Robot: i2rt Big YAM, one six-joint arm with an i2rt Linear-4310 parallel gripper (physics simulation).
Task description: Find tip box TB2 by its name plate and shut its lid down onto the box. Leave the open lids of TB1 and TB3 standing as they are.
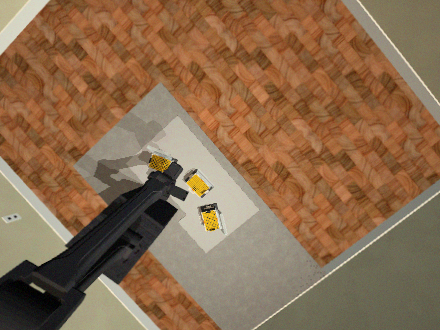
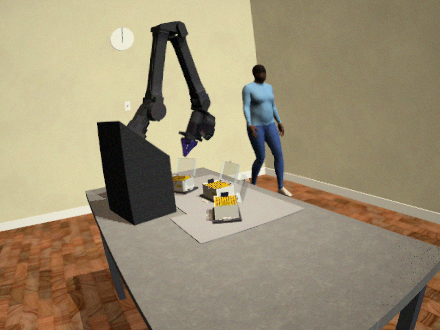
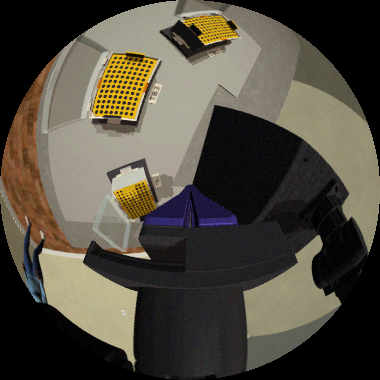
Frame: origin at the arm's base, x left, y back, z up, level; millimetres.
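Seen in the pictures: gripper, fingertip midpoint: (image 2: 184, 156) (image 3: 189, 189); arm's base, origin of the base link: (image 2: 132, 135) (image 3: 321, 205).
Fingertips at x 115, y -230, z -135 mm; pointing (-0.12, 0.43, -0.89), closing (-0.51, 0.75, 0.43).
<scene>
Offsets run from my fingertips to a thing's top centre. "spot": to the spot under its first point. Level surfaces: height alone.
The box {dy +6, dx +151, dz -116 mm} (image 1: 160, 163) (image 2: 183, 183) (image 3: 135, 200) at the far end of the row has a plate too small to read; it is TB2 by elimination. Its clear lid {spot: dy -53, dx +196, dz -84 mm} (image 2: 186, 165) (image 3: 112, 223) stands open. The middle box TB3 {dy -116, dx -77, dz -116 mm} (image 1: 198, 183) (image 2: 218, 190) (image 3: 122, 87) has a readable plate {spot: dy -47, dx -90, dz -189 mm} (image 3: 155, 93); its lid {spot: dy -189, dx -59, dz -82 mm} (image 2: 230, 170) (image 3: 75, 87) stands open. The third box, TB1 {dy -66, dx -297, dz -116 mm} (image 1: 211, 220) (image 2: 226, 212) (image 3: 210, 29), has its lid (image 1: 223, 223) open. My gripper (image 2: 186, 154) (image 3: 189, 189) is shut and empty, above and beside TB2.
The boxes stand on a pale mat {dz -191 mm} (image 1: 240, 200) (image 2: 270, 210) (image 3: 175, 120) on the grey table {dz -194 mm} (image 1: 260, 270) (image 2: 250, 280). A tall black block (image 2: 135, 175) (image 3: 245, 160) stands beside the mat, near the arm's base. A person (image 2: 260, 105) (image 3: 34, 267) stands beyond the table.
</scene>
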